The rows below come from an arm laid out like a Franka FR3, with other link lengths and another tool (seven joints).
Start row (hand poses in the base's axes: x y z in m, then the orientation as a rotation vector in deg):
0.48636 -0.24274 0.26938 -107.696 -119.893 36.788
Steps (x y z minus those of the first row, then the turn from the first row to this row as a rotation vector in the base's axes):
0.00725 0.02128 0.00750 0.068 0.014 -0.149
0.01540 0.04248 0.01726 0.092 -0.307 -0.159
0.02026 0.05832 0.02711 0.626 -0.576 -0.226
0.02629 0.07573 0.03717 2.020 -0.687 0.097
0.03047 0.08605 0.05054 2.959 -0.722 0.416
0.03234 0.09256 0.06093 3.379 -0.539 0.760
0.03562 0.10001 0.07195 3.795 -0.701 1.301
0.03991 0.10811 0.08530 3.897 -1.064 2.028
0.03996 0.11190 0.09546 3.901 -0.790 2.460
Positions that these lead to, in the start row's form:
0.49361 -0.22146 0.27688 -107.788 -119.720 36.686
0.50176 -0.20026 0.28664 -108.011 -119.905 36.396
0.50662 -0.18442 0.29649 -107.977 -119.962 35.542
0.51265 -0.16701 0.30655 -107.003 -120.270 33.908
0.51683 -0.15669 0.31992 -106.221 -120.551 32.867
0.51870 -0.15018 0.33031 -105.547 -120.766 32.609
0.52198 -0.14273 0.34133 -104.928 -121.395 32.116
0.52627 -0.13463 0.35468 -104.438 -122.369 31.856
0.52632 -0.13084 0.36484 -103.842 -122.654 32.169

